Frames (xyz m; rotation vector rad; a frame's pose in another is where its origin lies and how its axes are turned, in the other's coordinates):
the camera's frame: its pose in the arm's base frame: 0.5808 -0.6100 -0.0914 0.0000 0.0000 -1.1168
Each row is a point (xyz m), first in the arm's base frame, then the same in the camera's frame.
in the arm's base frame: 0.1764 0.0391 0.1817
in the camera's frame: -0.7607 -0.0788 0.2731
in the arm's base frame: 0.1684 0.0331 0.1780
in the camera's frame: -0.7588 -0.0886 0.2694
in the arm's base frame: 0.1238 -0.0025 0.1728
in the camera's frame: -0.7464 -0.1443 0.2642
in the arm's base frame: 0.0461 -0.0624 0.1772
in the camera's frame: -0.7266 -0.2404 0.2686
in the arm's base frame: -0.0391 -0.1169 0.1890
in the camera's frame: -0.7150 -0.3409 0.2804
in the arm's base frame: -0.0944 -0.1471 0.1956
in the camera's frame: -0.7121 -0.4038 0.2870
